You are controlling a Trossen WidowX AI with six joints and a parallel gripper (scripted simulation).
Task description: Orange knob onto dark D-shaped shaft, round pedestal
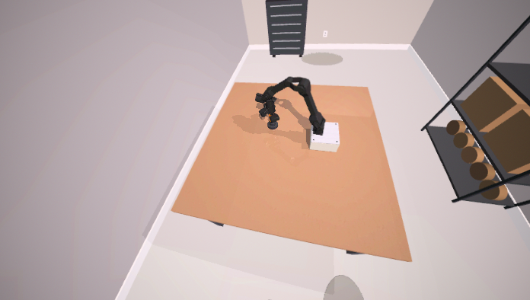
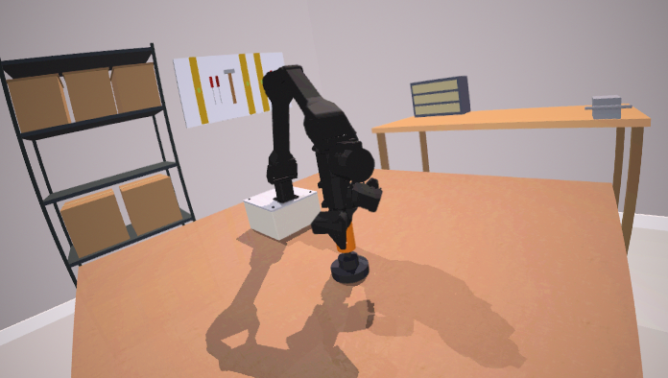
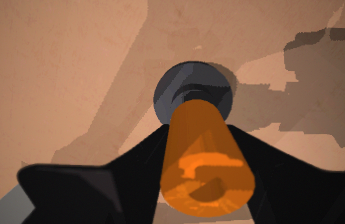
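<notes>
Right now the orange knob is 20 mm above my gripper tip. The rest, counted from my gripper tip: dark round pedestal: 40 mm below.
</notes>
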